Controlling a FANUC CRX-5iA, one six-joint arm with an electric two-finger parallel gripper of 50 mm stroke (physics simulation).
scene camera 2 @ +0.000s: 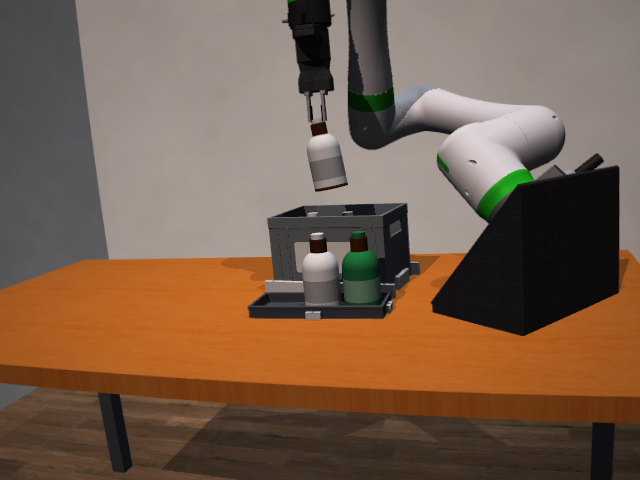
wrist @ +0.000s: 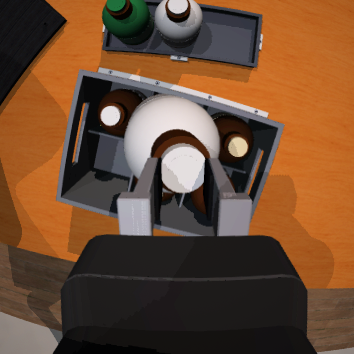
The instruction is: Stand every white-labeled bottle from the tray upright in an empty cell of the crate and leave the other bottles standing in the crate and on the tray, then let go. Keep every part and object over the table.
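There's a white bottle that you get in scene camera 2 and in the wrist view, and on that bottle (wrist: 180, 131) and (scene camera 2: 317, 129) are the same spot. The gripper is visible in both of those views too, and for the gripper (wrist: 229, 211) is the same spot as (scene camera 2: 307, 92).
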